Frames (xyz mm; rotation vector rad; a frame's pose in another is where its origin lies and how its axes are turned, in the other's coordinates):
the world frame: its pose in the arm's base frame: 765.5 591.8 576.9 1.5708 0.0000 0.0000
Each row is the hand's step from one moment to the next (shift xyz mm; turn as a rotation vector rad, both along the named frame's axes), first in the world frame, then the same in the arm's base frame.
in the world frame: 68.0 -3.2 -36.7 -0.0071 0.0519 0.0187
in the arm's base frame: 68.0 36.7 -3.2 -0.0071 -0.0187 0.0519
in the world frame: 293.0 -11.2 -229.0 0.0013 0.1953 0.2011
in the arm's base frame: 293.0 229.0 -11.2 0.0013 -0.2011 0.1953
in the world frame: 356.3 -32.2 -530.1 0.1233 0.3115 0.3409
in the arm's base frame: 356.3 530.1 -32.2 0.1233 -0.3409 0.3115
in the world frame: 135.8 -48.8 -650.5 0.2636 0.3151 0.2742
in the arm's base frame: 135.8 650.5 -48.8 0.2636 -0.2742 0.3151
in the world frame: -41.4 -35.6 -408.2 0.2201 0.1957 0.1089
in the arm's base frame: -41.4 408.2 -35.6 0.2201 -0.1089 0.1957
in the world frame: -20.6 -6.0 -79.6 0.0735 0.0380 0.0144
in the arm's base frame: -20.6 79.6 -6.0 0.0735 -0.0144 0.0380
